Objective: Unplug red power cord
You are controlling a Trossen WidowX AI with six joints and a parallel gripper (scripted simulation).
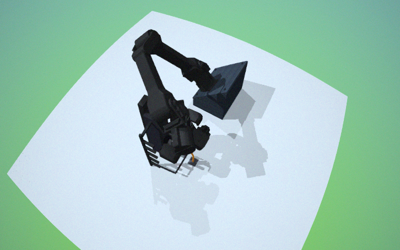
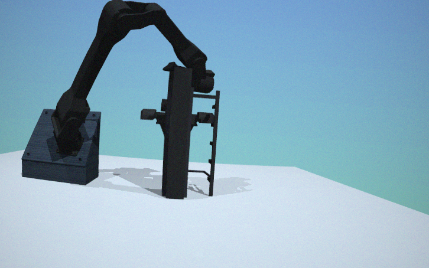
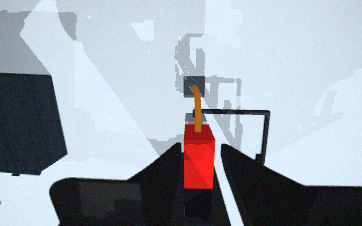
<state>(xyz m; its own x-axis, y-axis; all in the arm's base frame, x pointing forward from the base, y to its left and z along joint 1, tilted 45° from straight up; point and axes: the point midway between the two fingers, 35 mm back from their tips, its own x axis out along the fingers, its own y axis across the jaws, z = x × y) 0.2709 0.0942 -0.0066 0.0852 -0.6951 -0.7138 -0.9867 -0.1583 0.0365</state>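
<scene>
The red plug lies 30 mm to the right of my gripper tip and 10 mm ahead of it.
</scene>
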